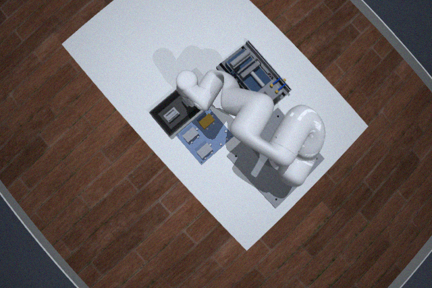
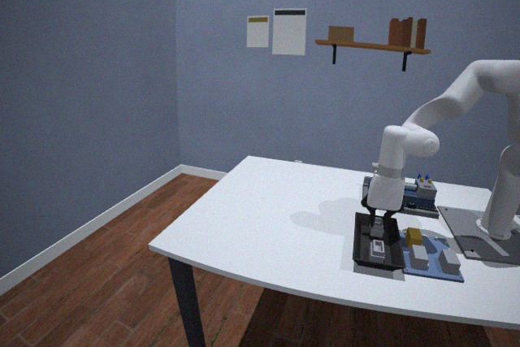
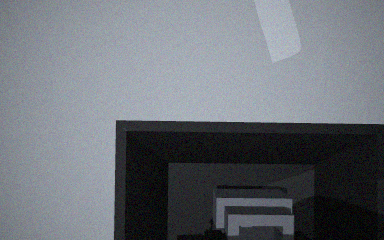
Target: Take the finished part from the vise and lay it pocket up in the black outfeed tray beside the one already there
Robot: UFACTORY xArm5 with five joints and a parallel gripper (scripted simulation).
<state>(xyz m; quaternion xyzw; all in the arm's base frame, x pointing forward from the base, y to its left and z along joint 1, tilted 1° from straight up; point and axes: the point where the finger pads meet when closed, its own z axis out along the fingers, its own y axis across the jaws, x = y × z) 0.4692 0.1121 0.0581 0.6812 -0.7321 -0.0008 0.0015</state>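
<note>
My gripper is now 12 cm past the yellow block, 4 cm above it and 2 cm to the right of it. From my hand the other things lie so: blue fixture plate 16 cm behind, 6 cm to the left, 6 cm below.
</note>
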